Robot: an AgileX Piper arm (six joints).
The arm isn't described. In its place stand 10 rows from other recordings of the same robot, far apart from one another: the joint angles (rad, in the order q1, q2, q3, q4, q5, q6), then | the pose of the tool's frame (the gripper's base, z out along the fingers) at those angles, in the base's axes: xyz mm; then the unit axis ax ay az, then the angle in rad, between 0 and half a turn.
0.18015 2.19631 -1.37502 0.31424 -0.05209 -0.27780 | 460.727 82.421 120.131 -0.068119 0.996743 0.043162 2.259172
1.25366 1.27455 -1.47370 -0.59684 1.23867 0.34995 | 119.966 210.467 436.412 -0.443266 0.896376 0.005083 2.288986
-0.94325 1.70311 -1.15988 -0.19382 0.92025 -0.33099 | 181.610 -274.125 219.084 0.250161 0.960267 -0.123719 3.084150
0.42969 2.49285 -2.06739 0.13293 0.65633 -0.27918 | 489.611 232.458 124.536 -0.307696 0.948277 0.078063 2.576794
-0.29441 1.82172 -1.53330 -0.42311 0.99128 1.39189 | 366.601 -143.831 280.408 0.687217 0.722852 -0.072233 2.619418
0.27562 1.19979 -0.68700 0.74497 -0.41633 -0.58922 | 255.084 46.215 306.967 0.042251 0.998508 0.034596 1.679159
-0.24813 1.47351 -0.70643 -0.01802 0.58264 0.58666 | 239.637 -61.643 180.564 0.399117 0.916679 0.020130 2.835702
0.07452 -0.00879 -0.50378 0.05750 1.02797 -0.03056 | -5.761 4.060 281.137 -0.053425 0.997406 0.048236 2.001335
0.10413 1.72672 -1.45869 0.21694 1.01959 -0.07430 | 362.168 54.626 289.467 -0.049286 0.993191 0.105559 2.776523
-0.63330 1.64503 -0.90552 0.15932 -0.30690 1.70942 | 285.577 -215.076 235.933 0.890047 0.281824 0.358318 2.140338
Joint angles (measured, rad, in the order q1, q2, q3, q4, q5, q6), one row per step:
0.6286, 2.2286, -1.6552, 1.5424, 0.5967, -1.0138
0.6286, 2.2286, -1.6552, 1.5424, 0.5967, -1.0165
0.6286, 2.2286, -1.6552, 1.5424, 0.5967, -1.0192
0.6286, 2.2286, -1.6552, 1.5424, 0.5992, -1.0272
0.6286, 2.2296, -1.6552, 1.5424, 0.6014, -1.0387
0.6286, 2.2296, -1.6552, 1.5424, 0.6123, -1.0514
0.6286, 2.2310, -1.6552, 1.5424, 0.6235, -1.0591
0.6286, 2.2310, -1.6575, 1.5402, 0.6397, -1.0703
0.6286, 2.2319, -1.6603, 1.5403, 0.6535, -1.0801
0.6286, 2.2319, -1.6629, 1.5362, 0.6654, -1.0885
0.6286, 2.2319, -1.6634, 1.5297, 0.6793, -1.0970
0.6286, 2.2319, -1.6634, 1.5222, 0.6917, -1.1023
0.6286, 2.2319, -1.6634, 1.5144, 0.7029, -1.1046
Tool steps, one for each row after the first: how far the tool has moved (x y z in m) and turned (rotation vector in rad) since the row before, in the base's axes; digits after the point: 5 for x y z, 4 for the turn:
0.00000, 0.00000, 0.00000, -0.0007, -0.0024, 0.0011
0.00000, 0.00000, 0.00000, -0.0007, -0.0024, 0.0011
-0.00020, 0.00008, 0.00006, -0.0011, -0.0063, 0.0054
-0.00013, 0.00011, -0.00045, -0.0027, -0.0087, 0.0065
-0.00089, 0.00036, 0.00024, 0.0008, -0.0080, 0.0147
-0.00085, 0.00041, -0.00044, 0.0014, -0.0024, 0.0129
-0.00113, 0.00065, 0.00095, 0.0031, -0.0081, 0.0197
-0.00079, 0.00066, 0.00071, 0.0041, -0.0062, 0.0160
-0.00079, 0.00047, 0.00085, 0.0012, -0.0082, 0.0157
-0.00124, 0.00031, 0.00015, -0.0011, -0.0073, 0.0186
-0.00119, 0.00019, -0.00009, -0.0020, -0.0049, 0.0165
-0.00110, 0.00014, -0.00014, -0.0021, -0.0026, 0.0144

